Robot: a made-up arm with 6 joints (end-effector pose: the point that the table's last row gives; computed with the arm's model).
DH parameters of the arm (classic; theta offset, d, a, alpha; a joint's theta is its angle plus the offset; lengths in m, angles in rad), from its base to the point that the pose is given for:
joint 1: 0 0.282 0 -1.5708
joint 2: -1.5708 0 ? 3.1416
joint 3: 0 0 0 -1.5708
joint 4: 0 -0.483 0 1.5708
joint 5: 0 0.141 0 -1.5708
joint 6: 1.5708 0 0 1.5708
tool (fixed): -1.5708 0 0 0
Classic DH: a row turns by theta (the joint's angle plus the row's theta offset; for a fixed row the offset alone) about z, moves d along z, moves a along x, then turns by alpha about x.
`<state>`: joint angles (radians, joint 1 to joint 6).
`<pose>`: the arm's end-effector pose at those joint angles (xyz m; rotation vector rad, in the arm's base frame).
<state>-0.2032 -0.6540 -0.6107 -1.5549 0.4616 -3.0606</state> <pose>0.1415 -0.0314 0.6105 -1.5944 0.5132 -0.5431</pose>
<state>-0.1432 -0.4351 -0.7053 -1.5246 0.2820 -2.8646</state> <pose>0.1869 -0.0335 0.5297 -1.8695 0.5764 -0.0430</pose>
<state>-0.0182 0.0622 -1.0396 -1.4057 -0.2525 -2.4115</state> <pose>0.1289 -0.0255 0.3522 -1.9885 0.2211 1.3999</pose>
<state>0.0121 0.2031 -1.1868 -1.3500 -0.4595 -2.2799</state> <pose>0.0659 -0.0301 0.3355 -1.7466 -0.0255 1.8129</pose>
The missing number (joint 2, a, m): 0.565
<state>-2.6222 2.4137 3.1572 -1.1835 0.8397 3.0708</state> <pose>-0.7381 -0.3607 0.0910 0.3477 -1.3661 1.7769</pose>
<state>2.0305 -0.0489 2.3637 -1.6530 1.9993 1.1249</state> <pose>0.1202 -0.2688 1.2729 2.5533 1.1810 -0.1391</pose>
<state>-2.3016 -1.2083 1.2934 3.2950 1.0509 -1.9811</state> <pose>0.7064 0.5793 0.7880 1.8271 -0.4435 2.1814</pose>
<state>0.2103 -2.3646 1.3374 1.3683 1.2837 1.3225</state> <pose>-0.7098 -0.1805 -0.4946 -0.4805 -0.0351 1.9367</pose>
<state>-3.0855 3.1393 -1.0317 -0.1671 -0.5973 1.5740</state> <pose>0.2194 0.1516 0.1430 1.3957 -1.2194 1.3471</pose>
